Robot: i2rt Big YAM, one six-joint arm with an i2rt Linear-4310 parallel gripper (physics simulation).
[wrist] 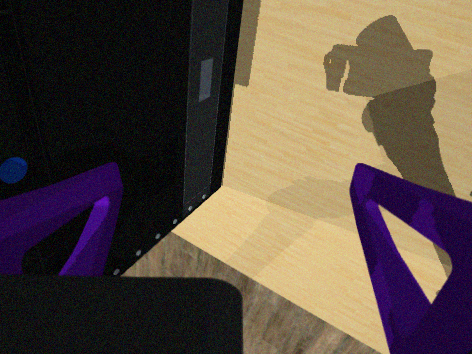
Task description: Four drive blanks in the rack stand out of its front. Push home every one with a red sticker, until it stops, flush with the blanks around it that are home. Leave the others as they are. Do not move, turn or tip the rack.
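The black rack (pixel 226 100) fills the left part of the wrist view, very dark. A grey strip (pixel 198 135) with a pale rectangular label (pixel 205 80) runs along its right side. A round blue sticker (pixel 13 170) shows at the far left on the dark surface; the outline of the blank it is on is too dark to tell. No red sticker shows in this view. My gripper (pixel 236 176) is open and empty. Its left purple finger overlaps the rack in the view, and its right finger is over the wooden table top. Which blanks stand out cannot be told.
Small grey dots (pixel 158 236) line the rack's lower edge. The light wooden table top (pixel 300 135) lies to the right, with shadows of the arm on it. Its edge runs diagonally below, with a darker wood floor (pixel 280 305) beyond. A black part covers the bottom left.
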